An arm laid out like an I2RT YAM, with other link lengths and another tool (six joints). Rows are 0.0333 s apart.
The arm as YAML. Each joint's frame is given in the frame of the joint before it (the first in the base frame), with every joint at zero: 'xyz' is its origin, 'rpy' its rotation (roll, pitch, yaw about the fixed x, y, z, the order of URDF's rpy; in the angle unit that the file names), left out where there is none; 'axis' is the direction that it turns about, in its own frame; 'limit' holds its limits. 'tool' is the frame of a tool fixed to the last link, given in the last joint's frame.
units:
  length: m
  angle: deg
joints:
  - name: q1
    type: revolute
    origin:
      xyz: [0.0, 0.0, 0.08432]
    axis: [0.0, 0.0, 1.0]
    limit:
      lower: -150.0
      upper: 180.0
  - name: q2
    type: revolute
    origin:
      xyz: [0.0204, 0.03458, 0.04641]
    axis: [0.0, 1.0, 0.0]
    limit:
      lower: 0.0
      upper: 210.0
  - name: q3
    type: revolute
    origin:
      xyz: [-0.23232, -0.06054, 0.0]
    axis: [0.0, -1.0, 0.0]
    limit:
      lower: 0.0
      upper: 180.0
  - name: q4
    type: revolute
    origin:
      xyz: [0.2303, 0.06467, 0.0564]
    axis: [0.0, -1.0, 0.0]
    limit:
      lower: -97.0
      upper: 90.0
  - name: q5
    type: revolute
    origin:
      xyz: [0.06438, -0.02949, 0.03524]
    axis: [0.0, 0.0, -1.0]
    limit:
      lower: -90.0
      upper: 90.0
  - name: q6
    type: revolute
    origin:
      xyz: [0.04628, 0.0, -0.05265]
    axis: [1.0, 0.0, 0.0]
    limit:
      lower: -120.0
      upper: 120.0
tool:
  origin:
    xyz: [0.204, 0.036, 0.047]
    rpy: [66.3, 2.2, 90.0]
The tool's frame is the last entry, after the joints.
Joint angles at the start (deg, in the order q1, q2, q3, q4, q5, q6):
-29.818 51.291 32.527 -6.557 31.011 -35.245
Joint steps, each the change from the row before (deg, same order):
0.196 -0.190 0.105 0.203 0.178 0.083
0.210 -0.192 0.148 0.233 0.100 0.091
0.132 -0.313 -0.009 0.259 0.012 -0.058
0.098 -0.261 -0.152 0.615 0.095 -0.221
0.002 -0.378 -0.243 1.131 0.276 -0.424
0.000 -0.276 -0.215 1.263 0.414 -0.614
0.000 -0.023 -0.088 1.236 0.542 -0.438
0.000 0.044 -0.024 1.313 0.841 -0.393
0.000 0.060 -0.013 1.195 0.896 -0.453
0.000 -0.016 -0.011 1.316 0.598 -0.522
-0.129 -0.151 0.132 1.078 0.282 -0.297
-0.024 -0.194 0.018 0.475 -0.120 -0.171
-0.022 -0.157 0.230 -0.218 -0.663 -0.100
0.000 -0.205 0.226 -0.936 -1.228 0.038
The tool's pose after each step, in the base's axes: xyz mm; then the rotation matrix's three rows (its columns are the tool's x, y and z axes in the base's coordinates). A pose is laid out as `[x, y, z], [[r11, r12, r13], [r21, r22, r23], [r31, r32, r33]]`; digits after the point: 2 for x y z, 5 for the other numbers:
[303.63, -255.53, 163.13], [[0.43936, 0.55919, 0.70304], [0.53235, 0.46832, -0.70518], [-0.72358, 0.68409, -0.09192]]
[304.93, -255.14, 166.99], [[0.44555, 0.55185, 0.70495], [0.52948, 0.47251, -0.70454], [-0.72190, 0.68716, -0.08167]]
[305.77, -254.62, 170.16], [[0.44979, 0.54539, 0.70727], [0.52675, 0.47753, -0.70321], [-0.72127, 0.68885, -0.07250]]
[306.53, -254.67, 173.34], [[0.45440, 0.53953, 0.70882], [0.52136, 0.48413, -0.70272], [-0.72229, 0.68887, -0.06130]]
[306.88, -256.07, 178.94], [[0.46425, 0.53213, 0.70803], [0.50915, 0.49376, -0.70495], [-0.72473, 0.68777, -0.04171]]
[306.99, -257.96, 184.70], [[0.47314, 0.52713, 0.70588], [0.49430, 0.50440, -0.70799], [-0.72925, 0.68390, -0.02191]]
[306.98, -260.46, 190.09], [[0.48354, 0.52389, 0.70124], [0.47934, 0.51183, -0.71292], [-0.73241, 0.68086, -0.00363]]
[306.14, -263.93, 196.23], [[0.49712, 0.52279, 0.69250], [0.46049, 0.51747, -0.72123], [-0.73540, 0.67743, 0.01650]]
[304.83, -267.38, 201.73], [[0.50880, 0.52419, 0.68290], [0.44148, 0.52213, -0.72971], [-0.73907, 0.67276, 0.03424]]
[304.48, -269.90, 208.15], [[0.52014, 0.52120, 0.67662], [0.42442, 0.52974, -0.73433], [-0.74116, 0.66912, 0.05433]]
[304.22, -272.05, 215.67], [[0.53409, 0.51398, 0.67125], [0.41032, 0.53660, -0.73736], [-0.73918, 0.66924, 0.07569]]
[304.83, -271.98, 219.32], [[0.53913, 0.50741, 0.67222], [0.40659, 0.54218, -0.73534], [-0.73758, 0.66976, 0.08600]]
[306.87, -270.11, 221.01], [[0.53626, 0.49974, 0.68021], [0.41273, 0.54771, -0.72778], [-0.73626, 0.67102, 0.08746]]
[310.01, -265.99, 219.23], [[0.52412, 0.49147, 0.69553], [0.43032, 0.55194, -0.71428], [-0.73493, 0.67366, 0.07779]]

